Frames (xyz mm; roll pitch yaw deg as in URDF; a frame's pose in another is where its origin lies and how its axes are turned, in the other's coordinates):
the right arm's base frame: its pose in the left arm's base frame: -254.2 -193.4 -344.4 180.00 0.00 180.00
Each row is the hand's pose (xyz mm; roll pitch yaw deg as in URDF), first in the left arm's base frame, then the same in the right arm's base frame.
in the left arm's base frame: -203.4 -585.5 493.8 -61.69 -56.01 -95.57
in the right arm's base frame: -50.8 -392.1 -838.2 118.31 56.01 -84.43
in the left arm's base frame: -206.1 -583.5 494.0 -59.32 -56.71 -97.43
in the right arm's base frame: -48.1 -390.1 -838.4 120.68 56.71 -82.57
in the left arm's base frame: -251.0 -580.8 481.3 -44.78 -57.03 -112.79
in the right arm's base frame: -3.2 -387.4 -825.7 135.22 57.03 -67.21
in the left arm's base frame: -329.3 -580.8 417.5 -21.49 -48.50 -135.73
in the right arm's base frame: 75.1 -387.4 -761.9 158.51 48.50 -44.27
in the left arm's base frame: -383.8 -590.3 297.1 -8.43 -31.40 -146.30
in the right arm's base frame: 129.6 -396.9 -641.5 171.57 31.40 -33.70
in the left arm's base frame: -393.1 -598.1 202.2 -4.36 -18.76 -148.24
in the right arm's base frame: 138.9 -404.7 -546.6 175.64 18.76 -31.76
